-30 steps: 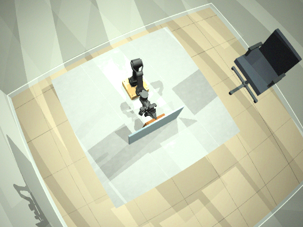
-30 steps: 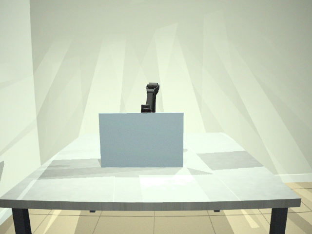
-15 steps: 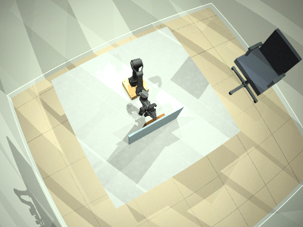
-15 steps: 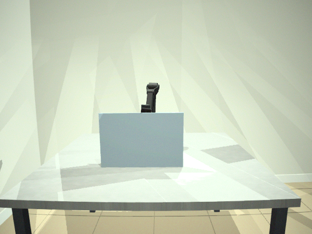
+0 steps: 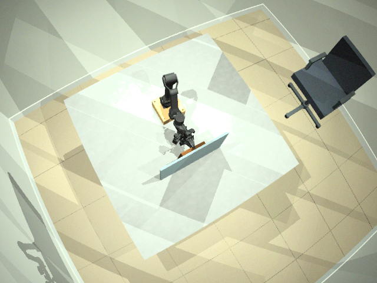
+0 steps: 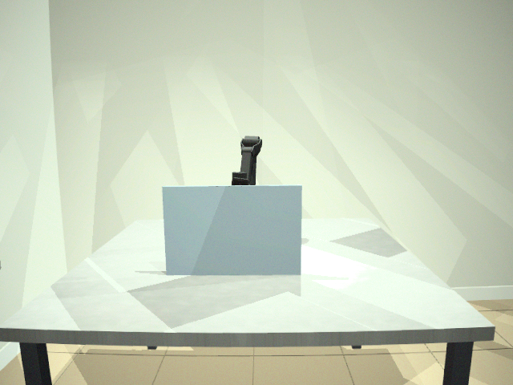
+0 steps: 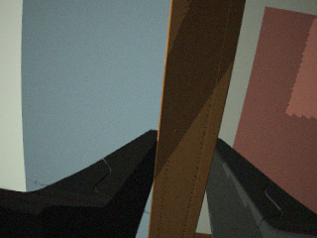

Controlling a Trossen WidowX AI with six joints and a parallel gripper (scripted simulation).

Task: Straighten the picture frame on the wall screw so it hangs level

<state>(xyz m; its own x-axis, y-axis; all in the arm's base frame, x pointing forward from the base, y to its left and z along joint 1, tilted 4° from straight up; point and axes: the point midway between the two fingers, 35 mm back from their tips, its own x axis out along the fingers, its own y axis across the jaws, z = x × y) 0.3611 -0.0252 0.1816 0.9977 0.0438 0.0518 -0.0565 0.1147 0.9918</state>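
My gripper tip is 5 cm above the picture frame, 1 cm to the left of it and 1 cm short of it. The rest, counted from my gripper tip: wall panel: 7 cm below, 2 cm ahead, 1 cm to the right.
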